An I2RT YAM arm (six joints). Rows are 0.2 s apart.
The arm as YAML. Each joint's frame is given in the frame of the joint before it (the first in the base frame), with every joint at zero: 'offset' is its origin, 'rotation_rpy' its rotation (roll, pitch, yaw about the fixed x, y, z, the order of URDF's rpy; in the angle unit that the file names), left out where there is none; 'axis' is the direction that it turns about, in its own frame. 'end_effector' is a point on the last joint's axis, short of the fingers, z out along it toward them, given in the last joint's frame.
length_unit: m
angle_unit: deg
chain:
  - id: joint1
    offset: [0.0, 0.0, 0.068]
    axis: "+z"
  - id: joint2
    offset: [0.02, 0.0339, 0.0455]
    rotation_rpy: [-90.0, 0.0, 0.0]
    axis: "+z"
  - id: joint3
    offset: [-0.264, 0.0, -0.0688]
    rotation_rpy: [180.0, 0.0, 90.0]
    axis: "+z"
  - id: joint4
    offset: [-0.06, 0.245, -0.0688]
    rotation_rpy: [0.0, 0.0, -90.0]
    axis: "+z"
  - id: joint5
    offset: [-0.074, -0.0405, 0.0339]
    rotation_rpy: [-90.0, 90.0, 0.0]
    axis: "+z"
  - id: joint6
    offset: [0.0, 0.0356, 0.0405]
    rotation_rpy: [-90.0, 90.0, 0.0]
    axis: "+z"
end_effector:
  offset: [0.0, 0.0, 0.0]
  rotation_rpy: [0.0, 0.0, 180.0]
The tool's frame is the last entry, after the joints.
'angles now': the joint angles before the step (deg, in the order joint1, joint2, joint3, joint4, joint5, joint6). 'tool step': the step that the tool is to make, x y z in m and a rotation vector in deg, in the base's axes. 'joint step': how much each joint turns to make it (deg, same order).
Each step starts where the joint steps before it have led.
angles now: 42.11 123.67 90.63 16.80 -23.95 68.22
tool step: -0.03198 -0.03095 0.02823 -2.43 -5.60 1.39
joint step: -0.18 -11.29 -10.36 -0.96 0.04 -6.32
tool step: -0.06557 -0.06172 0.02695 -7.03 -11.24 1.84
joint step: -0.16 -20.69 -18.22 -4.21 1.85 -13.86
